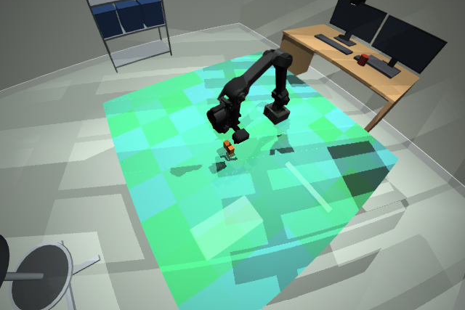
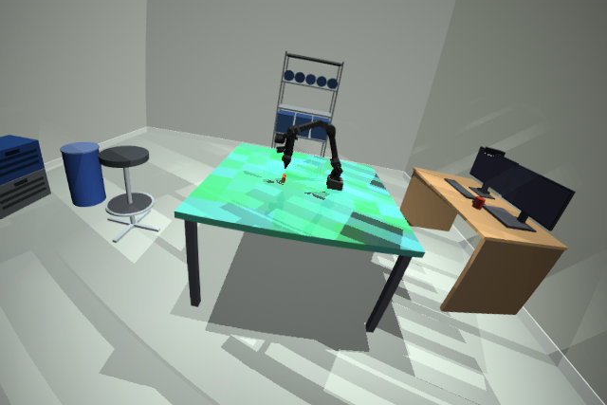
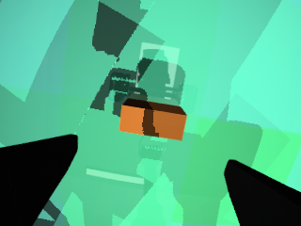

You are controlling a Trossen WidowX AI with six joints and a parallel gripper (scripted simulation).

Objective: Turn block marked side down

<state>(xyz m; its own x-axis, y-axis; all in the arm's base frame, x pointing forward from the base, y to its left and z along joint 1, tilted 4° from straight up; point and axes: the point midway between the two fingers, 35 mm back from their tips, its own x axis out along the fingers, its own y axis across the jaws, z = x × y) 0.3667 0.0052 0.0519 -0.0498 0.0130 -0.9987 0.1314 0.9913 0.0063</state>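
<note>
The orange block is 1 cm behind my gripper tip and 9 cm below it.
</note>
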